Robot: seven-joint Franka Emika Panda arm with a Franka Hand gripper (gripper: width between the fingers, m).
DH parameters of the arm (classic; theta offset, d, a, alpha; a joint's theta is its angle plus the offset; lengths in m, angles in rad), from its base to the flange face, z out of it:
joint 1: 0 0.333 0 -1.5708
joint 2: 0 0 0 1.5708
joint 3: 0 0.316 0.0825 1.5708
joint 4: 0 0 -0.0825 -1.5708
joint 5: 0 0.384 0 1.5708
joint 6: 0 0 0.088 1.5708
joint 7: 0 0.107 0 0
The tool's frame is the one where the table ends.
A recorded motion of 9 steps. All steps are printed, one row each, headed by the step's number.
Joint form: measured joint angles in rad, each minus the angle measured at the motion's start. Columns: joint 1, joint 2, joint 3, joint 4, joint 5, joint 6, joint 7.
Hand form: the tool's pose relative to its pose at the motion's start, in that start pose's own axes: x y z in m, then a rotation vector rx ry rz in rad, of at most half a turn. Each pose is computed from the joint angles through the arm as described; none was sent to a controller.
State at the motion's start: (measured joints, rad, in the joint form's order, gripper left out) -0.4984 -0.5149 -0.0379 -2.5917 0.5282 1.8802 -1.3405
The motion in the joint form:
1: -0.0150 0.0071 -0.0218 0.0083 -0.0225 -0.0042 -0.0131
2: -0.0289 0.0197 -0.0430 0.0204 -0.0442 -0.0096 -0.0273
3: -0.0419 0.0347 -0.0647 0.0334 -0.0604 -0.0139 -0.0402
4: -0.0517 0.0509 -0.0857 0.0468 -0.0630 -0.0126 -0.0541
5: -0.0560 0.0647 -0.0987 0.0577 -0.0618 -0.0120 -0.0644
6: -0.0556 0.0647 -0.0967 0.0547 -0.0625 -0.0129 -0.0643
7: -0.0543 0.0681 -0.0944 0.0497 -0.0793 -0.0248 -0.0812
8: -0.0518 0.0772 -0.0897 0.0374 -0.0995 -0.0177 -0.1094
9: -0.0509 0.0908 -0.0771 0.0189 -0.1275 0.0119 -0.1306
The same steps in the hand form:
1: -0.0104 0.0072 -0.0079 -0.0100 -0.0011 0.0077
2: -0.0202 0.0150 -0.0153 -0.0168 -0.0038 0.0146
3: -0.0301 0.0230 -0.0222 -0.0222 -0.0019 0.0252
4: -0.0382 0.0310 -0.0288 -0.0292 0.0114 0.0361
5: -0.0425 0.0366 -0.0324 -0.0317 0.0208 0.0413
6: -0.0425 0.0360 -0.0306 -0.0278 0.0178 0.0407
7: -0.0444 0.0348 -0.0256 -0.0105 -0.0044 0.0202
8: -0.0475 0.0357 -0.0168 0.0001 -0.0327 -0.0098
9: -0.0509 0.0383 -0.0050 -0.0018 -0.0729 -0.0363

